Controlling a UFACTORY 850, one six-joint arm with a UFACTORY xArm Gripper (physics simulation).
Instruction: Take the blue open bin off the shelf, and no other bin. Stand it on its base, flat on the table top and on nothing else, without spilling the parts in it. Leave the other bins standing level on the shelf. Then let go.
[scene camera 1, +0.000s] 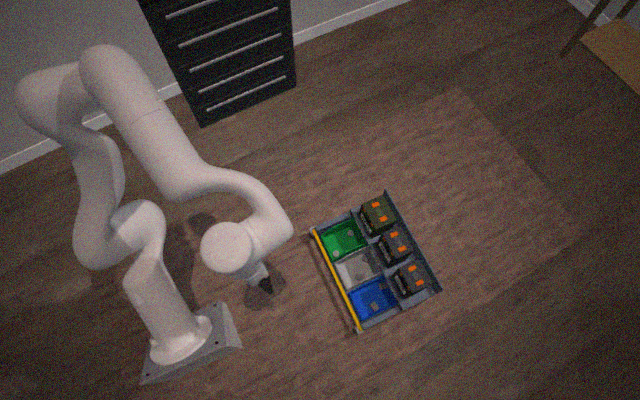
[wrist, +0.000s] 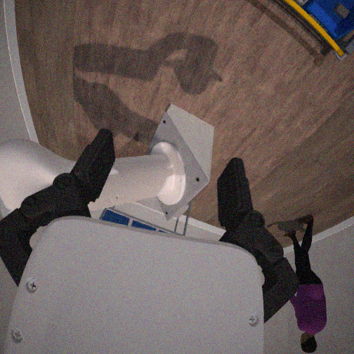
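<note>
The blue open bin (scene camera 1: 369, 302) (wrist: 325, 16) stands in the shelf (scene camera 1: 384, 318) at the end of the front row, behind the yellow rail (scene camera 1: 336, 280) (wrist: 311, 26); small parts show inside it. It is cut off by the corner of the wrist view. My gripper (scene camera 1: 266, 285) (wrist: 169, 156) is open and empty, its two black fingers wide apart in the wrist view. It hangs above the table top (scene camera 1: 450, 175), between the arm base and the shelf, well apart from the bin. In the scene view its fingers are partly hidden by the wrist.
A pale open bin (scene camera 1: 356, 270) and a green open bin (scene camera 1: 341, 240) stand beside the blue bin in the shelf. Three dark bins with orange marks (scene camera 1: 378, 215) (scene camera 1: 395, 247) (scene camera 1: 411, 280) stand behind them. The arm base (scene camera 1: 227, 332) (wrist: 195, 142) is at the lower left in the scene view.
</note>
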